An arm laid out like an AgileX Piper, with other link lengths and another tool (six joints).
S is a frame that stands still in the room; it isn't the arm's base.
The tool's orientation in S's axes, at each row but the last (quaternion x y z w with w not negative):
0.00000, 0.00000, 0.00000, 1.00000
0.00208, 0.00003, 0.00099, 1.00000
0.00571, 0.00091, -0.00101, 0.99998
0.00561, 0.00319, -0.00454, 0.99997
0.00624, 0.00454, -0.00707, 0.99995
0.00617, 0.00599, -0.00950, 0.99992
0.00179, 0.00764, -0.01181, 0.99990
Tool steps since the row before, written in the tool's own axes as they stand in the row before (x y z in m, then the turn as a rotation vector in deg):
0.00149, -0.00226, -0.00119, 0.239, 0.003, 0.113
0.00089, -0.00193, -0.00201, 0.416, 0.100, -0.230
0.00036, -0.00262, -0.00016, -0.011, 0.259, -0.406
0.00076, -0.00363, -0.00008, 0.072, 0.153, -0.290
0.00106, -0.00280, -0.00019, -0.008, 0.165, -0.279
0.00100, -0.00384, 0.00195, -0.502, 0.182, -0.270
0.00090, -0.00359, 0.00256, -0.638, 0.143, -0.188
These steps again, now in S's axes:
0.00149, -0.00226, -0.00119, 0.239, 0.003, 0.113
0.00089, -0.00192, -0.00202, 0.416, 0.102, -0.230
0.00035, -0.00262, -0.00019, -0.011, 0.264, -0.403
0.00073, -0.00364, -0.00013, 0.072, 0.156, -0.289
0.00102, -0.00281, -0.00023, -0.008, 0.169, -0.277
0.00095, -0.00388, 0.00189, -0.502, 0.195, -0.262
0.00085, -0.00362, 0.00253, -0.637, 0.159, -0.178

